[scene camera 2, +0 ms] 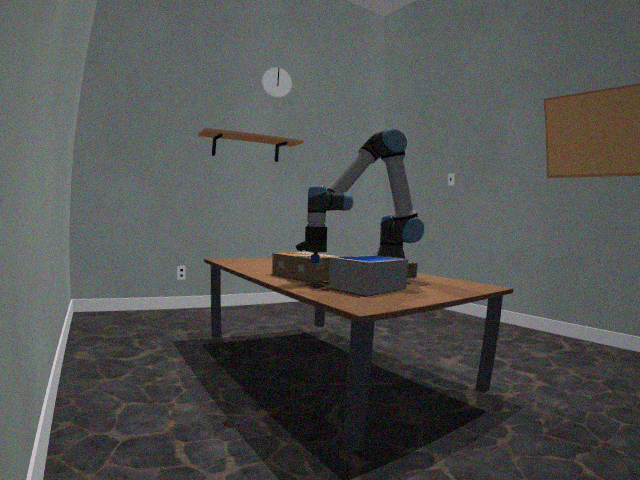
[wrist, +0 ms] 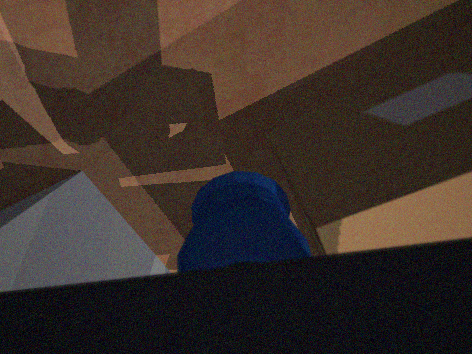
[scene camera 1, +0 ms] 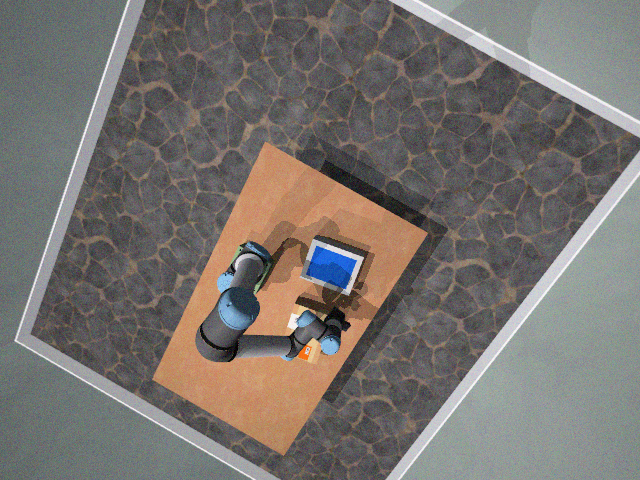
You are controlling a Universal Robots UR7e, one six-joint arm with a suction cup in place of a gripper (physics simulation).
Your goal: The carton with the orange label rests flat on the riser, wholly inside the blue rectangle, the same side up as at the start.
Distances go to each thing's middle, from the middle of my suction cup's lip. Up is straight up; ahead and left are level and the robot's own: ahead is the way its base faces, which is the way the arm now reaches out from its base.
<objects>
Right now the grey riser (wrist: 69, 233) is 150 mm behind my suction cup, 180 mm to the left of it and 40 mm below it.
</objects>
